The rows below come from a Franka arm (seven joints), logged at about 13 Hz.
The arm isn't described. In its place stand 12 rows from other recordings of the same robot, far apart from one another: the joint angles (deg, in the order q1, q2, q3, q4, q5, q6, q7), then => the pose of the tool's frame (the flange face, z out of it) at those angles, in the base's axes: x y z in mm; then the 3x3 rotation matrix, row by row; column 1 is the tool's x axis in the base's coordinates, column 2 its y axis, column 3 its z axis.
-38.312, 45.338, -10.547, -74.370, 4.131, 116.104, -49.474 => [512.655, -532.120, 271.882], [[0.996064, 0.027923, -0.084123], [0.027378, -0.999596, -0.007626], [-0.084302, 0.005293, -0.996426]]
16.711, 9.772, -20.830, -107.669, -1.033, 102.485, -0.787 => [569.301, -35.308, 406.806], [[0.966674, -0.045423, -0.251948], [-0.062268, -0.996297, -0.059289], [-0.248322, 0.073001, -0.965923]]
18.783, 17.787, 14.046, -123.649, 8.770, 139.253, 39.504 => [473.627, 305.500, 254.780], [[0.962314, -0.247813, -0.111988], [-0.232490, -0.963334, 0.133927], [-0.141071, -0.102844, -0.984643]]
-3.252, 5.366, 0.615, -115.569, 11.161, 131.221, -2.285 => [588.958, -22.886, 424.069], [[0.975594, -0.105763, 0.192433], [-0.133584, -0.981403, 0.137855], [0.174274, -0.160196, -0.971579]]
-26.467, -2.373, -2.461, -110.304, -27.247, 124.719, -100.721 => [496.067, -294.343, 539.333], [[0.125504, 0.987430, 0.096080], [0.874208, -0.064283, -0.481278], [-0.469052, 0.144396, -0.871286]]
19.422, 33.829, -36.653, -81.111, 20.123, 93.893, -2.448 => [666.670, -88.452, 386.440], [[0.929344, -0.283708, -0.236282], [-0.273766, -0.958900, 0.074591], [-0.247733, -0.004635, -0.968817]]
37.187, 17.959, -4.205, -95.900, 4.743, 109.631, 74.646 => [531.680, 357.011, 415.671], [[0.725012, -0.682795, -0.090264], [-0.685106, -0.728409, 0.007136], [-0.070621, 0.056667, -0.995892]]
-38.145, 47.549, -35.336, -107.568, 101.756, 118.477, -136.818 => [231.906, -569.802, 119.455], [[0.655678, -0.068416, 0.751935], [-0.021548, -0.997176, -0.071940], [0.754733, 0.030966, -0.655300]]
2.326, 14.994, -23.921, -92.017, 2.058, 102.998, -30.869 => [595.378, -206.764, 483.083], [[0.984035, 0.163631, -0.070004], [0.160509, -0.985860, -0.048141], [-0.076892, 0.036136, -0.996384]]
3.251, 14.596, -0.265, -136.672, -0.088, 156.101, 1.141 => [512.412, 26.733, 221.745], [[0.995874, 0.033762, 0.084233], [0.033661, -0.999430, 0.002620], [0.084273, 0.000226, -0.996443]]
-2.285, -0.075, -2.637, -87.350, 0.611, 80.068, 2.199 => [533.745, -44.692, 632.582], [[0.984598, -0.123160, -0.124089], [-0.121449, -0.992369, 0.021289], [-0.125765, -0.005891, -0.992043]]
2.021, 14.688, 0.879, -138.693, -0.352, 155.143, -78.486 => [496.329, 25.598, 207.194], [[0.144746, 0.988993, 0.030680], [0.989442, -0.144900, 0.002846], [0.007260, 0.029944, -0.999525]]
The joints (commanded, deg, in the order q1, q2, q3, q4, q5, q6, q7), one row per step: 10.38 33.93 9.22 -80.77 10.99 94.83 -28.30; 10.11 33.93 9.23 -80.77 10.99 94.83 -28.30; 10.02 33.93 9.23 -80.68 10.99 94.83 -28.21; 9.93 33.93 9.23 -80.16 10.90 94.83 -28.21; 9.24 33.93 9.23 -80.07 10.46 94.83 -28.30; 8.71 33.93 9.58 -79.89 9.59 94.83 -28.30; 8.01 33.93 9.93 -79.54 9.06 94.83 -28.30; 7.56 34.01 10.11 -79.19 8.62 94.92 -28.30; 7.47 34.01 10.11 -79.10 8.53 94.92 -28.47; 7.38 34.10 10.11 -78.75 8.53 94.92 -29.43; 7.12 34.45 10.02 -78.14 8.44 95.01 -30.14; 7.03 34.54 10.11 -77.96 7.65 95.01 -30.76; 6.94 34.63 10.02 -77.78 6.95 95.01 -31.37; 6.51 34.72 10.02 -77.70 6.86 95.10 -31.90; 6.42 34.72 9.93 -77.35 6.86 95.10 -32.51; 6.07 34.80 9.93 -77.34 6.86 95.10 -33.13; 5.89 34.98 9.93 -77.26 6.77 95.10 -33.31; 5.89 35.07 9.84 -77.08 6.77 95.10 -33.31
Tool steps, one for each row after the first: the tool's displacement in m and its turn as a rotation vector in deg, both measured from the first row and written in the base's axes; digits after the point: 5 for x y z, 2 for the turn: 0.00103 -0.00291 0.00001 0.01 0.00 -0.26; 0.00171 -0.00387 0.00069 0.00 -0.07 -0.44; 0.00401 -0.00478 0.00456 0.08 -0.59 -0.54; 0.00713 -0.01319 0.00504 -0.24 -0.83 -0.98; 0.00899 -0.01728 0.00640 -0.75 -1.23 -0.89; 0.01194 -0.02272 0.00920 -0.91 -1.70 -1.12; 0.01465 -0.02676 0.01101 -1.09 -2.15 -1.31; 0.01531 -0.02791 0.01166 -1.08 -2.29 -1.22; 0.01690 -0.02885 0.01327 -0.64 -2.68 -0.47; 0.02054 -0.03264 0.01374 -0.38 -3.15 -0.20; 0.02154 -0.03410 0.01384 -0.75 -3.54 0.65; 0.02300 -0.03709 0.01379 -1.16 -3.91 1.31; 0.02495 -0.04215 0.01339 -1.04 -4.08 1.37; 0.02668 -0.04398 0.01597 -0.79 -4.51 1.73; 0.02785 -0.04803 0.01510 -0.58 -4.53 1.95; 0.02879 -0.05026 0.01355 -0.60 -4.47 1.97; 0.02966 -0.05108 0.01376 -0.63 -4.56 1.87
